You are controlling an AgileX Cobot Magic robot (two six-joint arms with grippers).
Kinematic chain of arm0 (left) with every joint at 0, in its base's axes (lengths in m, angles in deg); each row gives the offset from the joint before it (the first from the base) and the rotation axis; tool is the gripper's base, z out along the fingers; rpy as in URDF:
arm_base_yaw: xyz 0 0 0.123 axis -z
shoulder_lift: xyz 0 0 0 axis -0.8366 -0.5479 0
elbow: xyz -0.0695 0.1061 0.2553 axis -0.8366 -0.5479 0
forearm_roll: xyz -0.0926 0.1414 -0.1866 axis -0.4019 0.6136 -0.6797
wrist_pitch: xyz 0 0 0 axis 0.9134 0.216 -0.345
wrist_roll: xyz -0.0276 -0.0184 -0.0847 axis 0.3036 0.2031 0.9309
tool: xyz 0 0 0 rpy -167.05 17.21 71.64
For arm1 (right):
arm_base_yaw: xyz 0 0 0.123 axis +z
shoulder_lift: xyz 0 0 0 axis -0.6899 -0.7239 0
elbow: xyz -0.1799 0.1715 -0.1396 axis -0.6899 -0.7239 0
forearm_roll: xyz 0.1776 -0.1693 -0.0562 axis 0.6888 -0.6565 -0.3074
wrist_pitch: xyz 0 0 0 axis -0.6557 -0.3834 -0.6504
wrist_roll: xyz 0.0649 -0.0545 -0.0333 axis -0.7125 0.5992 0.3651
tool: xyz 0 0 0 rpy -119.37 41.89 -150.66
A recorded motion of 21 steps. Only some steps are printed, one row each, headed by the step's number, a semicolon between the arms.
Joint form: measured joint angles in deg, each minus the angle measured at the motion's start. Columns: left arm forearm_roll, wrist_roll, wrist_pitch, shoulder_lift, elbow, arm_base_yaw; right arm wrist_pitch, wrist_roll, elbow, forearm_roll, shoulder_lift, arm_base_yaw.
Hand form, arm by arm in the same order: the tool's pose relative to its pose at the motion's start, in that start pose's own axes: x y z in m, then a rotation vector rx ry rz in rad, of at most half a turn. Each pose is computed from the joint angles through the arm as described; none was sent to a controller.
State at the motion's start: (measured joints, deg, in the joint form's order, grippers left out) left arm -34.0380 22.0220 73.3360 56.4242 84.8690 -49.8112; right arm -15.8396 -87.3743 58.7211 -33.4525 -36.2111 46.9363
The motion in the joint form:
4: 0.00 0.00 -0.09 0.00 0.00 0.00; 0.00 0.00 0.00 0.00 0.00 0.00
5: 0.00 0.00 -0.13 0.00 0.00 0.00; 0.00 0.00 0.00 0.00 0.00 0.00
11: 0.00 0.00 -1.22 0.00 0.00 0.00; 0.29 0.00 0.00 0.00 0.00 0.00
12: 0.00 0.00 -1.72 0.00 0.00 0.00; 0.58 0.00 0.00 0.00 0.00 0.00
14: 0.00 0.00 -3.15 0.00 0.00 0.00; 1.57 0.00 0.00 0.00 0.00 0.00
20: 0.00 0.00 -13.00 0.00 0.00 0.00; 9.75 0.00 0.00 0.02 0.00 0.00
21: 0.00 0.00 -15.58 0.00 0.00 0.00; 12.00 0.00 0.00 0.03 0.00 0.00
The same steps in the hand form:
4: -0.0001 0.0000 0.0000 -0.0004 -0.0015 0.0000; 0.0000 0.0000 0.0000 0.0000 0.0000 0.0000
5: -0.0002 0.0000 0.0000 -0.0005 -0.0022 0.0000; 0.0000 0.0000 0.0000 0.0000 0.0000 0.0000
11: -0.0019 0.0004 0.0000 -0.0048 -0.0208 0.0000; -0.0005 0.0000 0.0000 0.0001 -0.0051 0.0000
12: -0.0027 0.0006 0.0000 -0.0067 -0.0293 0.0000; -0.0009 0.0000 0.0000 0.0002 -0.0101 0.0000
14: -0.0049 0.0011 -0.0001 -0.0123 -0.0536 0.0000; -0.0025 0.0000 0.0000 0.0005 -0.0274 0.0000
20: -0.0199 0.0046 -0.0023 -0.0507 -0.2211 0.0000; -0.0154 -0.0003 -0.0013 0.0032 -0.1701 0.0003
21: -0.0238 0.0055 -0.0033 -0.0608 -0.2650 0.0000; -0.0189 -0.0004 -0.0020 0.0040 -0.2094 0.0005

